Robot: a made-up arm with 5 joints.
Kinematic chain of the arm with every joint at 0, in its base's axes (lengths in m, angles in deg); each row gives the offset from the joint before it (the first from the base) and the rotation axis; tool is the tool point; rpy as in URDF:
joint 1: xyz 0.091 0 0.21 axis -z
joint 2: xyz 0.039 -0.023 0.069 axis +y
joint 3: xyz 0.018 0 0.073 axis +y
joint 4: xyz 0.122 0 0.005 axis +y
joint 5: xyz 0.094 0.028 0 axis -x
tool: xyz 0 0 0 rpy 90 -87.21 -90
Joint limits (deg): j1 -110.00..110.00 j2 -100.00..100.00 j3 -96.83..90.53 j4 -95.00..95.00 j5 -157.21..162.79
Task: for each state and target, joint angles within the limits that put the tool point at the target. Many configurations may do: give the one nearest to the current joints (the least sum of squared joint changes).
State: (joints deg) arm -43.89 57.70 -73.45 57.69 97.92
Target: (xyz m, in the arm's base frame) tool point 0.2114 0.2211 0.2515
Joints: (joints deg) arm -60.29 51.52 -64.07 86.26 97.92
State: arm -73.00 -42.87 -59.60 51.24 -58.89
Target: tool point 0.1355 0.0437 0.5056
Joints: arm -39.88 -46.44 -50.66 70.01 -58.89
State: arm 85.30 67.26 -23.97 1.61 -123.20
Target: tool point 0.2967 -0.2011 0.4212
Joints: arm 45.35 29.49 -47.62 -10.33 -123.20
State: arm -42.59 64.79 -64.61 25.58 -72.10
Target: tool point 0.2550 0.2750 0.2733
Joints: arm -58.29 62.20 -65.71 26.22 -72.10
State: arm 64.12 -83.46 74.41 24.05 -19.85
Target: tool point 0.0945 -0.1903 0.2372
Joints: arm 90.45 -40.94 68.64 9.21 -19.85
